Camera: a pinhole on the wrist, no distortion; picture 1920 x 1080 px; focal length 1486.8 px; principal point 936.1 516.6 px. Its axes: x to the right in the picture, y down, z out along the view. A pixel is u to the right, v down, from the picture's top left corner.
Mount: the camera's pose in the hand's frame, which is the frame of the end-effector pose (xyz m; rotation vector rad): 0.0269 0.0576 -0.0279 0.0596 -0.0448 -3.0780
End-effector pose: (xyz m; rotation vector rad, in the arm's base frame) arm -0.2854 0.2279 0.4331 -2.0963 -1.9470 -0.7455
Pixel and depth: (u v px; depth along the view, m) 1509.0 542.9 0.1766
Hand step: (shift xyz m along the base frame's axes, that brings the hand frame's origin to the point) 0.0870 0.0184 -0.1369
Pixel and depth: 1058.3 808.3 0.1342
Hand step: 0.0584 0.0555 -0.0786
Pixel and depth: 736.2 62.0 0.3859
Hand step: 0.2679 0.1896 -0.2407
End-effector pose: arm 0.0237 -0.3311 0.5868 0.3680 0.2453 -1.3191
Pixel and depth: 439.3 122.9 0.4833
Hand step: 0.2260 -0.2830 0.3838
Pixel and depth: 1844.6 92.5 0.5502
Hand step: 0.1056 0.1461 0.6169
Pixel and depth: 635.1 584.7 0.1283
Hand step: 0.0634 -0.0717 0.0817
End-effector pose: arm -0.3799 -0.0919 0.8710 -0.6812 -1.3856 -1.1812
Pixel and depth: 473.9 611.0 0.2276
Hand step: -0.0442 0.1834 0.1277
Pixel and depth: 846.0 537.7 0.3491
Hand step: -0.0691 0.3083 0.0946
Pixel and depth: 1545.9 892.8 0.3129
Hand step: -0.1027 0.2764 -0.0698
